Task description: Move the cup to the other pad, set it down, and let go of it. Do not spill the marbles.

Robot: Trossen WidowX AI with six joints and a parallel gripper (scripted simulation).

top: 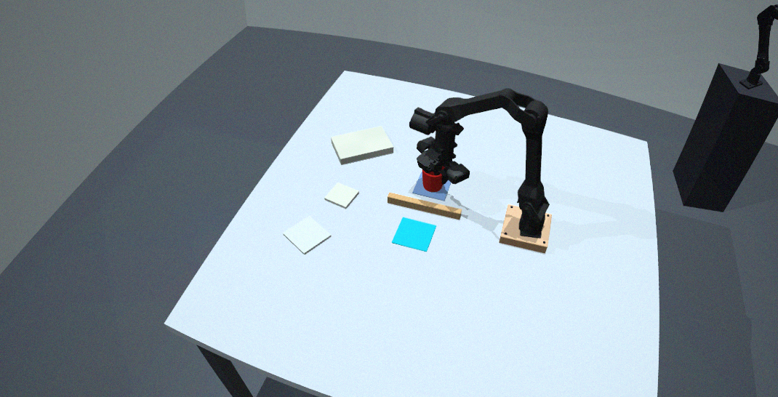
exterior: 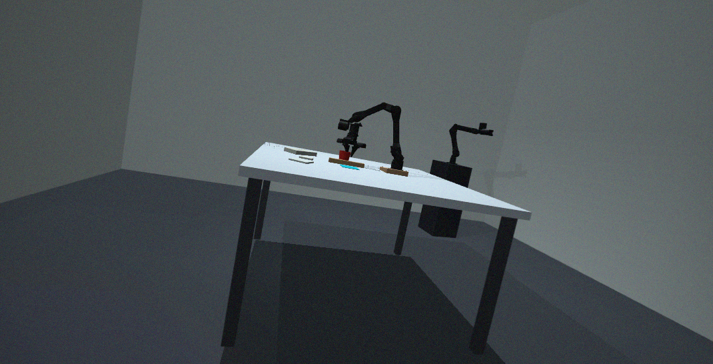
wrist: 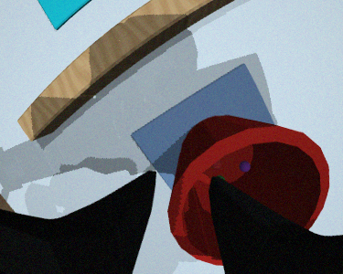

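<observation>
My gripper tip is 2 cm short of the red cup, 2 cm to the left of it and 1 cm above it. From my gripper tip the other things lie so: white block: 28 cm ahead, 15 cm to the right, 3 cm below; bright cyan pad: 5 cm ahead, 18 cm to the left, 6 cm below; wooden bar: 3 cm ahead, 8 cm to the left, 4 cm below.
</observation>
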